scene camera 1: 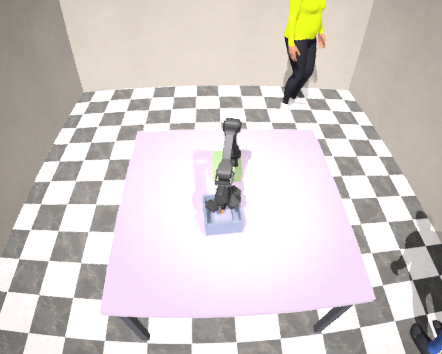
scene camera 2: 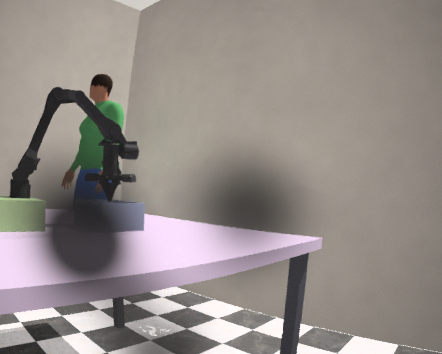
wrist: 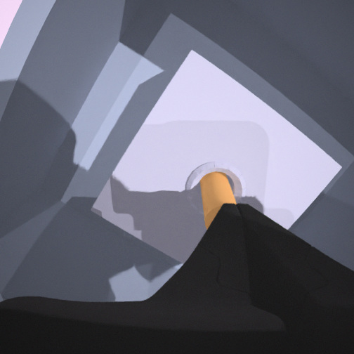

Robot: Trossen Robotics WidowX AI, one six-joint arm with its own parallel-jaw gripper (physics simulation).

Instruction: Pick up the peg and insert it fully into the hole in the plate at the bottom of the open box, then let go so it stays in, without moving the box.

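Frame: origin at the arm's base, x left, y back, z up, level; millimetres.
Seen in the pictures: gripper, fingertip midpoint: (scene camera 1: 223,209) (scene camera 2: 109,201); arm's base, link origin: (scene camera 1: 232,162) (scene camera 2: 19,197).
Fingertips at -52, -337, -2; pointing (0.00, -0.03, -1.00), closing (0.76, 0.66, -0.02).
Observation:
Pixels of each thing's top centre, then the offset from my fingertips to it, as dx, dy, dz. Level surfaces: height alone.
- orange peg, top centre: (scene camera 1: 222,209) -3, +6, -7
- open blue-grey box, top centre: (scene camera 2: 108,201) (scene camera 1: 222,208) -3, +6, +3
- pink table, surface height: dz -95
The orange peg (scene camera 1: 222,212) (wrist: 217,192) stands with its lower end in the ringed hole (wrist: 195,172) of the pale plate (wrist: 215,95); its upper part sticks out. How deep it sits cannot be told. The plate lies at the bottom of the open blue-grey box (scene camera 1: 224,229) (scene camera 2: 132,217) (wrist: 47,107). My gripper (scene camera 1: 223,207) (scene camera 2: 110,199) (wrist: 233,215) is shut with nothing between its fingers. It points down, its tips at about the height of the box rim in the second scene view. In the wrist view the tips overlap the peg's upper end and partly hide it; contact cannot be told.
A green block (scene camera 1: 217,166) (scene camera 2: 22,215) lies under the arm, behind the box, on the pink table (scene camera 1: 165,260) (scene camera 2: 200,250). The box walls surround the plate and peg. A person (scene camera 1: 302,45) stands beyond the table, and a person in green (scene camera 2: 97,135) shows in the second scene view.

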